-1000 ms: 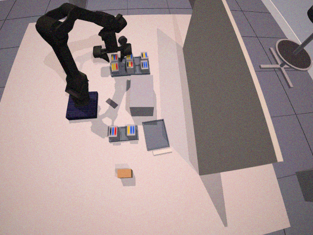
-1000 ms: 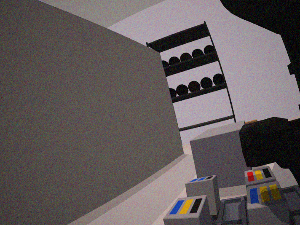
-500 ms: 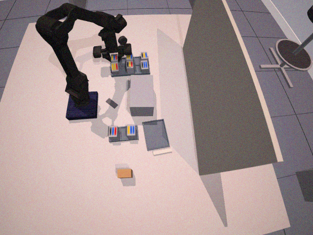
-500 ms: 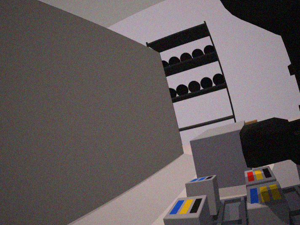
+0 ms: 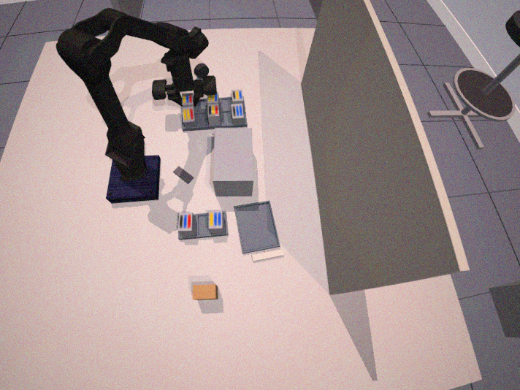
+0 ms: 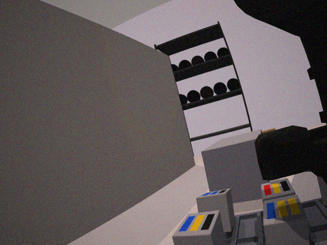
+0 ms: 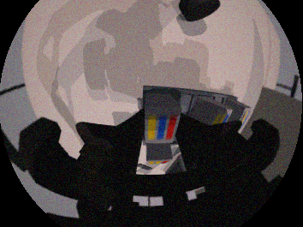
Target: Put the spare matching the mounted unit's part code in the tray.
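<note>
Right now the grey tray is 120 mm ahead of my gripper tip, 430 mm to the right of it and 10 mm below it. Round my gripper tip: rack: 10 mm behind, 400 mm to the right, 10 mm below; then grey panel: 340 mm ahead, 300 mm to the right, 210 mm above; then grey spare: 20 mm above.
</note>
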